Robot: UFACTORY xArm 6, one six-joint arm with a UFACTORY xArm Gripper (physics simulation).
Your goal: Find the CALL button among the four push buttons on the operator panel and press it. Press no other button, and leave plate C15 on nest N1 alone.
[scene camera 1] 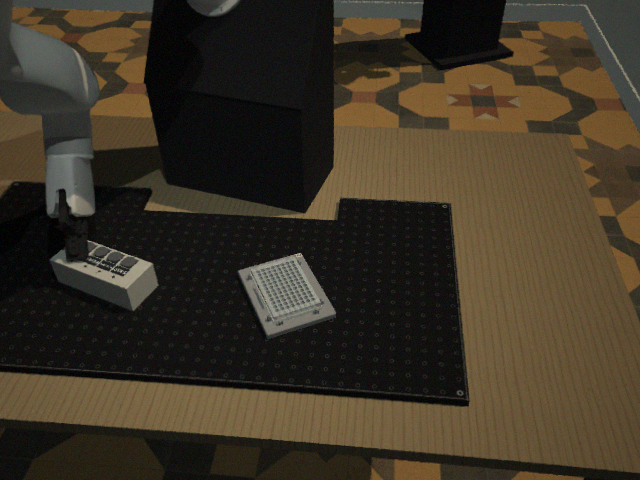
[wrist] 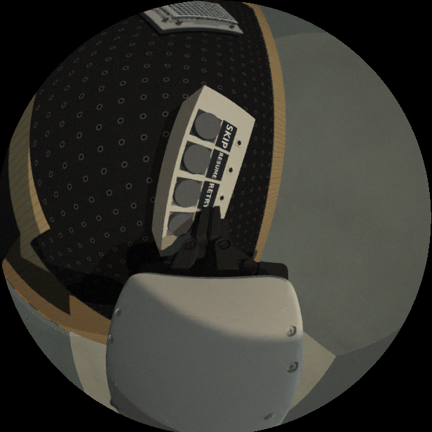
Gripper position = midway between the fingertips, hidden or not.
I see my gripper [scene camera 1: 77, 258], a plate C15 [scene camera 1: 284, 289], an operator panel [scene camera 1: 128, 288] and a nest N1 [scene camera 1: 271, 330].
My gripper shows as well in the wrist view [wrist: 213, 217]. The operator panel is seen too in the wrist view [wrist: 227, 149].
